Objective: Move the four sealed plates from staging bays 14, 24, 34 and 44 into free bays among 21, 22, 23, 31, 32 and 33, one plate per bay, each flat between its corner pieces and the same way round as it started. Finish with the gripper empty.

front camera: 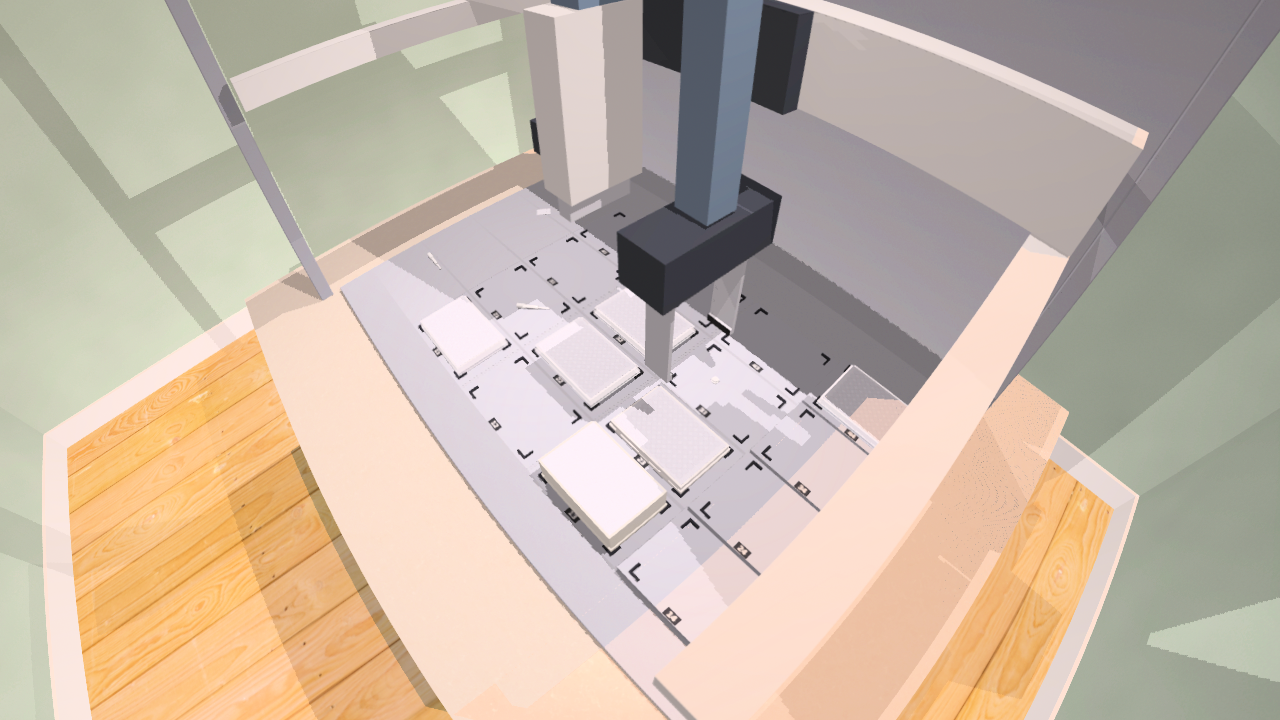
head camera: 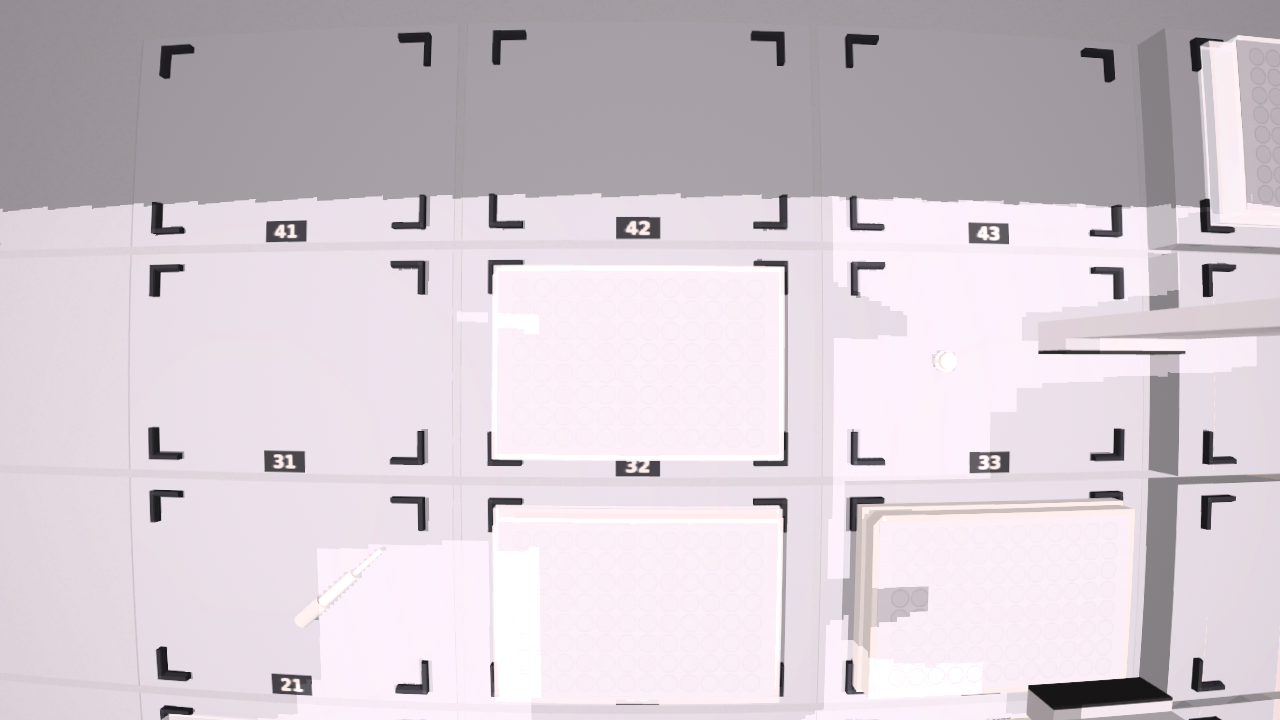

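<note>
My gripper: visible in the pictures, the head camera view included. Tall cream box: visible. Bay 22 and bay 23: both visible.
</note>
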